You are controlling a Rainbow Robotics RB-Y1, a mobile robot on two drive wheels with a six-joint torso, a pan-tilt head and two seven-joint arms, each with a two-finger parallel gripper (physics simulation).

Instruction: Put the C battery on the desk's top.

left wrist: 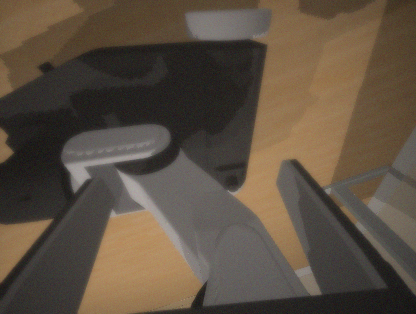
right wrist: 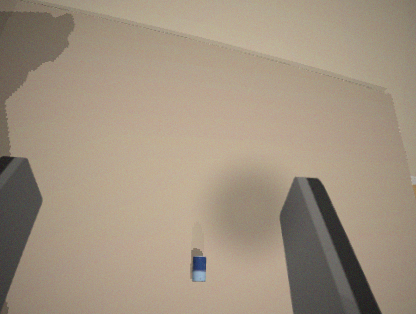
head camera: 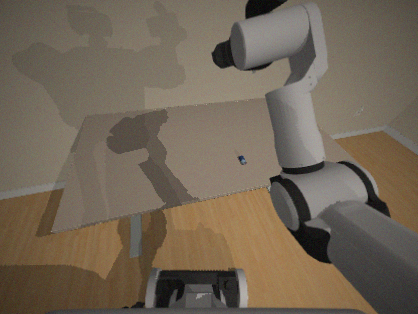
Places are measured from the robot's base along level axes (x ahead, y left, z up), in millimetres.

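Pixels of known places: left gripper, fingertip midpoint: (left wrist: 193, 180); right gripper, fingertip midpoint: (right wrist: 161, 188).
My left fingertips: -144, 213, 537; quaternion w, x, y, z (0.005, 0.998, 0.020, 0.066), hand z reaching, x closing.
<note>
Behind a point stands the place of what it marks, as x, y, z.
The C battery (head camera: 242, 160) @(492, -214, 745) (right wrist: 199, 269) @(501, -215, 747), dark blue with a light blue end, lies on the desk's top (head camera: 210, 135) @(710, -45, 721) (right wrist: 150, 125) @(765, -17, 721), right of the middle in the head view. In the right wrist view it is small and low in the picture. My right gripper (right wrist: 161, 188) @(441, -62, 1271) is open and empty, high above the desk's top and well apart from the battery; its fingers do not show clearly in the head view. My left gripper (left wrist: 193, 180) @(-144, 213, 537) is open and empty; the robot's own body parts and the floor show beyond its fingers.
The right arm (head camera: 300, 130) @(88, -141, 1289) reaches over the desk's right part and hides some of it. A desk leg (head camera: 135, 235) stands under the front edge. The wall (head camera: 200, 50) @(1075, 36, 1077) is behind the desk, and wooden floor (head camera: 210, 235) @(336, -88, 1) lies in front.
</note>
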